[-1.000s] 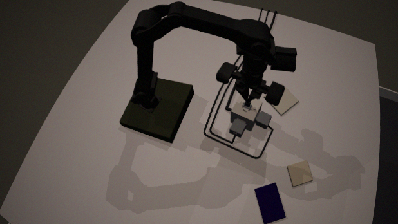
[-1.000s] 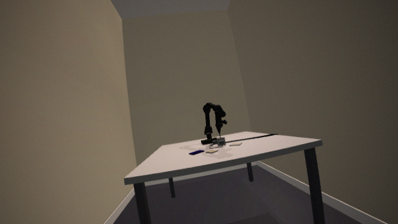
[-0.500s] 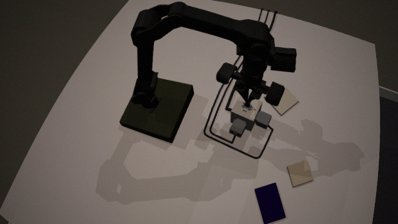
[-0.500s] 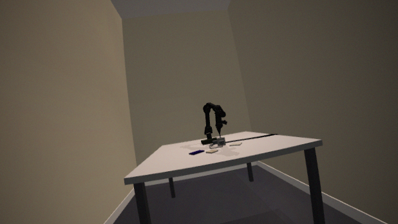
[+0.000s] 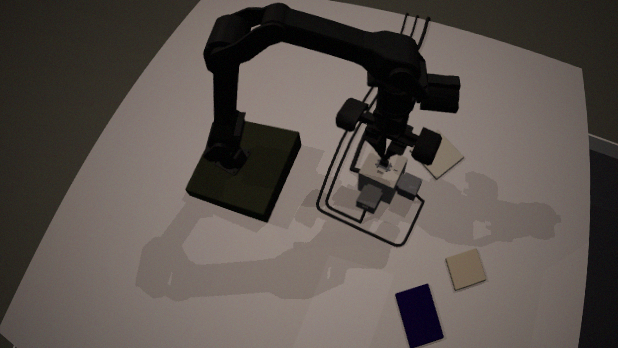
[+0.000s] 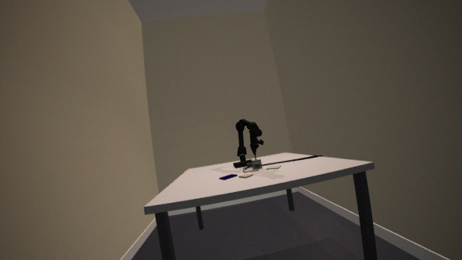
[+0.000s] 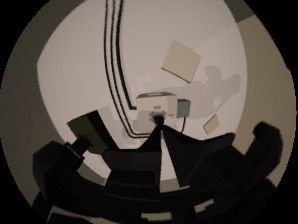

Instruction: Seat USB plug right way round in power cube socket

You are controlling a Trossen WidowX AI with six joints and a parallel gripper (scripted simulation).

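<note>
Right now my gripper tip is 20 mm above the USB plug. Also, from my gripper tip: card (210 mm ahead, 220 mm to the right, 110 mm below).
</note>
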